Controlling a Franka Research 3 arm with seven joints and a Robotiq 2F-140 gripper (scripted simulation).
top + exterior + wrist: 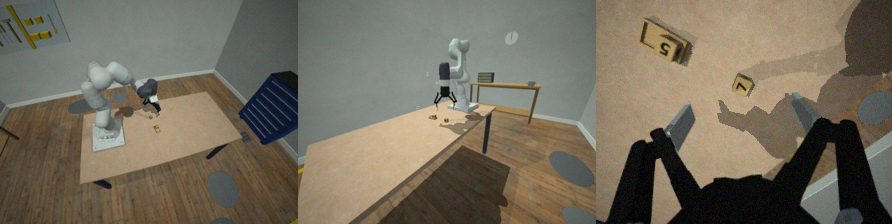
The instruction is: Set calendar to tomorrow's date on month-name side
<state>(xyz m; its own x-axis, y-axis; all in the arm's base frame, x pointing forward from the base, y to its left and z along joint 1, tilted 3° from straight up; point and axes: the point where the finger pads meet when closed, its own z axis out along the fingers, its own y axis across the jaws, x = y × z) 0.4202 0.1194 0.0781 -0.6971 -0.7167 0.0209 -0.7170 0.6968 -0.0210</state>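
Now: the wooden digit cube 110 mm below my hand. Also, from my hand: wooden tray: 20 mm ahead, 160 mm to the right, 110 mm below.
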